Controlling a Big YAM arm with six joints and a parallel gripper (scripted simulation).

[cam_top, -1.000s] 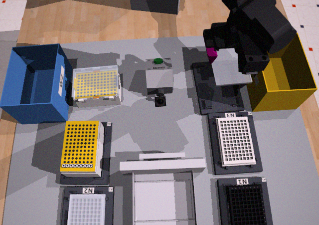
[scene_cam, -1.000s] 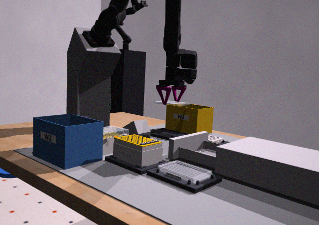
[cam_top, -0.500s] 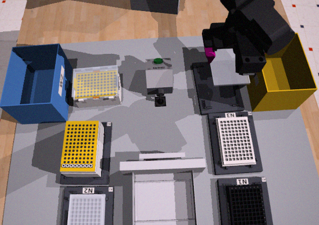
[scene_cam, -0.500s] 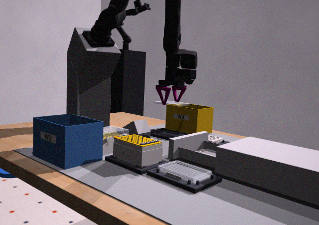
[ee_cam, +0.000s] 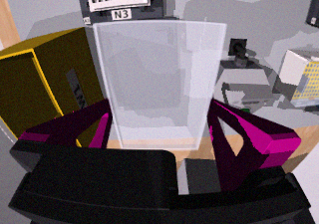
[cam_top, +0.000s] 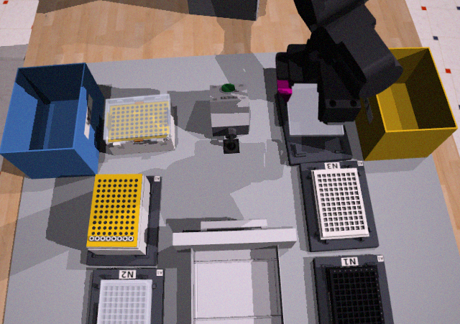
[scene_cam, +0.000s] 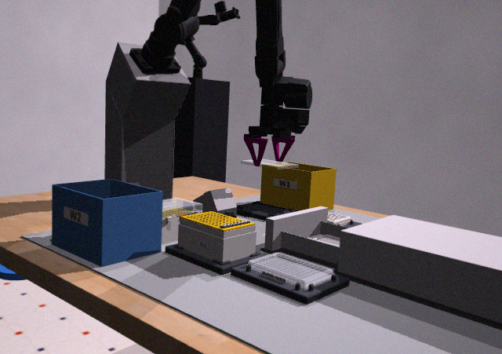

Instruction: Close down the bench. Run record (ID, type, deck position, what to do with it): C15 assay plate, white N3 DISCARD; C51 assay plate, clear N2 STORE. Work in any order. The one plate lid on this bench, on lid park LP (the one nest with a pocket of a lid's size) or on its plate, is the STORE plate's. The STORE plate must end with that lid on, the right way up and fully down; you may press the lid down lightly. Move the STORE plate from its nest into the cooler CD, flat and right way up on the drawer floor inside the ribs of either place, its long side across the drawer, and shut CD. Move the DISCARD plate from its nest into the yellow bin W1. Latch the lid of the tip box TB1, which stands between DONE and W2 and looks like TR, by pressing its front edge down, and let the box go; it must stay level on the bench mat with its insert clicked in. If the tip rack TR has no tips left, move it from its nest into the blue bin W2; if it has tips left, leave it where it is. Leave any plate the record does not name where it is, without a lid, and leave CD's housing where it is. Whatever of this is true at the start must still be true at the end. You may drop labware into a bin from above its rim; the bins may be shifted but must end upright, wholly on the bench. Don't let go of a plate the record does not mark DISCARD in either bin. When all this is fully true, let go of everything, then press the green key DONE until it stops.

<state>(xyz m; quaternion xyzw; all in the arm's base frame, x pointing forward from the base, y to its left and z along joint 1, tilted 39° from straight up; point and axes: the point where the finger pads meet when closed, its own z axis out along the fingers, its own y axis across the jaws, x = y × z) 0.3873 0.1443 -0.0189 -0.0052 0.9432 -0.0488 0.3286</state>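
The clear plate lies 32 cm to the right of my hand, 32 cm ahead of it and 13 cm below it. The rest, counted from my hand: lid park LP (14 cm below, 3 cm to the left, 3 cm behind); then green DONE key (14 cm to the right, 8 cm below, 8 cm behind); then plate lid (right at my hand).
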